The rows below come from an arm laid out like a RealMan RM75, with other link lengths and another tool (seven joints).
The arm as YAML. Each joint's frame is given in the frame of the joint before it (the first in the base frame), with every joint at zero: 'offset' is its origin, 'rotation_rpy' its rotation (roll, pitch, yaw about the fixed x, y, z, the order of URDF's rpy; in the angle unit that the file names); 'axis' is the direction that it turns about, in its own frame. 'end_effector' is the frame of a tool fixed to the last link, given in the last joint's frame.
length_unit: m
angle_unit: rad
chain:
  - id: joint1
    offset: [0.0, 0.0, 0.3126]
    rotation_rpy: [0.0, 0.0, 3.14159]
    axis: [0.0, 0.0, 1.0]
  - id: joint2
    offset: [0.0, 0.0, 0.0]
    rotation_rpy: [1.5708, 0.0, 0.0]
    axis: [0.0, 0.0, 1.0]
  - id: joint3
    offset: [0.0, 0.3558, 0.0]
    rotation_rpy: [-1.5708, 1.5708, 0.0]
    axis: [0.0, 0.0, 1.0]
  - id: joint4
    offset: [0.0, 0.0, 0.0]
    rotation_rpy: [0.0, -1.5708, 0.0]
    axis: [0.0, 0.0, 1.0]
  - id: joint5
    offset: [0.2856, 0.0, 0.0]
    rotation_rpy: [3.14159, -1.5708, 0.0]
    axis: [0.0, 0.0, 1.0]
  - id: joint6
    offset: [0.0, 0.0, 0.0]
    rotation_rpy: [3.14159, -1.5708, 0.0]
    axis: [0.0, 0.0, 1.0]
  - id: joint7
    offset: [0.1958, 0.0, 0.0]
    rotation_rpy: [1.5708, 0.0, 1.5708]
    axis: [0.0, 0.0, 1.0]
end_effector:
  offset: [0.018, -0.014, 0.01]
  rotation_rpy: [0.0, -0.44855, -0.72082]
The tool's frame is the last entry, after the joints.
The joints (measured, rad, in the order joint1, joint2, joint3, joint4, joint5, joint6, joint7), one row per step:
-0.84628 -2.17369 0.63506 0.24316 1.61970 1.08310 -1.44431
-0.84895 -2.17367 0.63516 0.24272 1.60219 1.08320 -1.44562
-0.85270 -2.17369 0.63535 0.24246 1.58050 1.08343 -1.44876
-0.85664 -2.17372 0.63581 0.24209 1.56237 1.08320 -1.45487
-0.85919 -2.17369 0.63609 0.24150 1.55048 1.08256 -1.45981
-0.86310 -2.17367 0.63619 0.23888 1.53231 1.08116 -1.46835
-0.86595 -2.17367 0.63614 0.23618 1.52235 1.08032 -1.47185
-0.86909 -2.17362 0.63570 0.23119 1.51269 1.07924 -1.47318
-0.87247 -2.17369 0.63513 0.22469 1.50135 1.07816 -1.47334
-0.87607 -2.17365 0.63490 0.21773 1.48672 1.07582 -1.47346
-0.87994 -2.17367 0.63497 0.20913 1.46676 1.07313 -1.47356
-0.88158 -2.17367 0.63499 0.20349 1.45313 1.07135 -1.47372
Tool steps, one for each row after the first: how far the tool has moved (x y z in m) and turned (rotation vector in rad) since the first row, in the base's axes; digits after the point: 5 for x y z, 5 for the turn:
0.00215 0.00222 0.00237 0.00759 -0.01447 0.00510
0.00506 0.00508 0.00537 0.01632 -0.03331 0.01166
0.00779 0.00763 0.00775 0.02162 -0.05083 0.01873
0.00938 0.00927 0.00922 0.02449 -0.06271 0.02452
0.01148 0.01150 0.01096 0.02717 -0.08194 0.03534
0.01288 0.01262 0.01154 0.02819 -0.09214 0.04060
0.01411 0.01339 0.01147 0.02857 -0.10142 0.04575
0.01536 0.01403 0.01113 0.02907 -0.11178 0.05152
0.01649 0.01505 0.01112 0.03100 -0.12378 0.05945
0.01760 0.01626 0.01128 0.03400 -0.13989 0.07031
0.01775 0.01690 0.01148 0.03623 -0.15087 0.07870

